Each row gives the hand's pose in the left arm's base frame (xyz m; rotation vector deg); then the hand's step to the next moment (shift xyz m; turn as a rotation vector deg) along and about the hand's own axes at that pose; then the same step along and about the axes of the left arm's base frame.
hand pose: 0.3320 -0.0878 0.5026 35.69 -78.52 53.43
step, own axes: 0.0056 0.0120 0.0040 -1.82 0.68 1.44
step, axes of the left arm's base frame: -0.0125 0.0040 0.0043 -1.25 -1.19 -1.69
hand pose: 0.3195 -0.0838 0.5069 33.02 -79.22 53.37
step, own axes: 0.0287 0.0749 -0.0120 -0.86 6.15 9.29
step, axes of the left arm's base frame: -0.0568 0.0564 0.0134 -10.24 -4.42 -0.60
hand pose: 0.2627 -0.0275 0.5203 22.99 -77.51 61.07
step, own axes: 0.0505 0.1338 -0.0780 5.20 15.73 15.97
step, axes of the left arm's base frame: -0.0679 0.1471 -0.0165 -22.63 -2.44 3.38
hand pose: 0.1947 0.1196 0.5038 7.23 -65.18 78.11
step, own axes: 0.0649 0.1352 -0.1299 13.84 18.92 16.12
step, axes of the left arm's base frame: -0.0491 0.1695 -0.0908 -27.02 4.37 7.76
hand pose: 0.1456 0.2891 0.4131 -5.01 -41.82 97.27
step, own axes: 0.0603 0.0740 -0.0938 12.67 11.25 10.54
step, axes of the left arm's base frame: -0.0392 0.0880 -0.0929 -17.69 6.22 6.81
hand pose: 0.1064 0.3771 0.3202 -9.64 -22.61 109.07
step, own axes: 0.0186 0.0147 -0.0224 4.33 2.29 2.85
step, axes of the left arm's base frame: -0.0129 0.0169 -0.0247 -4.45 2.76 2.17
